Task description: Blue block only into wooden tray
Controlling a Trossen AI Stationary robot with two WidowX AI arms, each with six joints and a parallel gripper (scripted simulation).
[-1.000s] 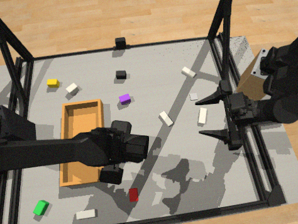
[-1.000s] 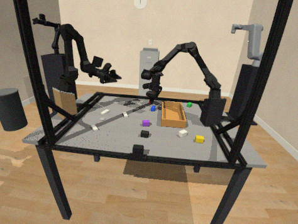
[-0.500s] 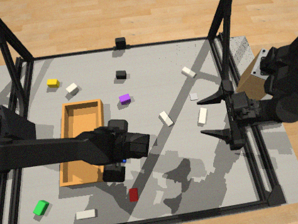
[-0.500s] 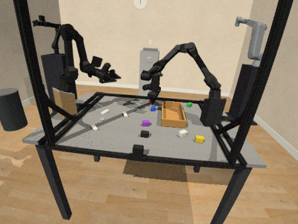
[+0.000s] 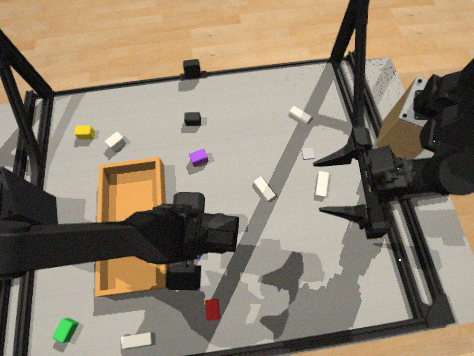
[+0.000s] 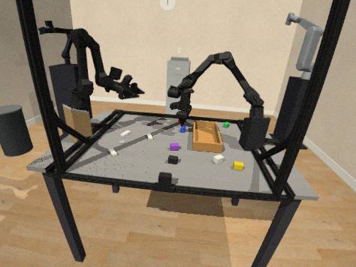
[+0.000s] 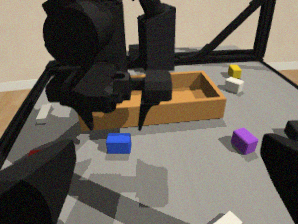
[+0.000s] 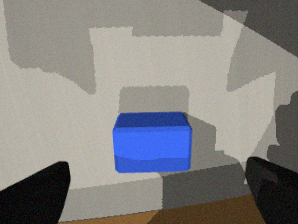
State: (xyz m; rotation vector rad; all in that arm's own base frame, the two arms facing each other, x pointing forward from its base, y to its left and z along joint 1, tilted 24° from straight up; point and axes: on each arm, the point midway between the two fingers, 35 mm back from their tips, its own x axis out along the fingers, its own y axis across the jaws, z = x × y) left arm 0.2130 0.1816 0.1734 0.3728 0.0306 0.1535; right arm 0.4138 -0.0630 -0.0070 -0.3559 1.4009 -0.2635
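Now: the blue block 7 cm below my right hand. From my right hand the other things lie so: wooden tray (9 cm behind, 13 cm to the right, 7 cm below); red block (14 cm ahead, 1 cm to the left, 7 cm below); purple block (23 cm behind, 5 cm to the left, 7 cm below).
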